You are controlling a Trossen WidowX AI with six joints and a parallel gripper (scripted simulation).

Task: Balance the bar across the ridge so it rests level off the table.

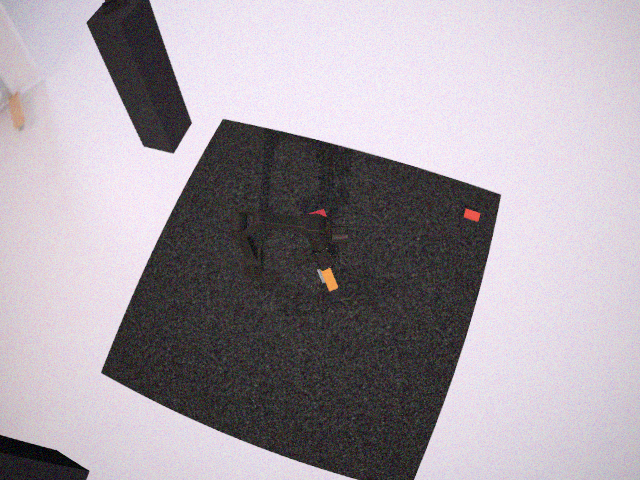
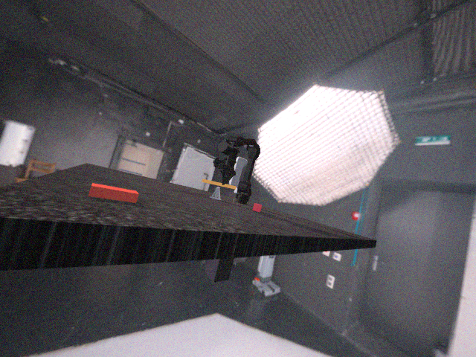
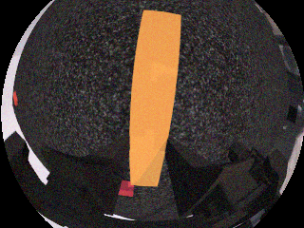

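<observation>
The orange bar lies 20 mm to the right of my gripper tip and 20 mm ahead of it. Also, from my gripper tip: red block (490 mm ahead, 400 mm to the left, 70 mm below).
</observation>
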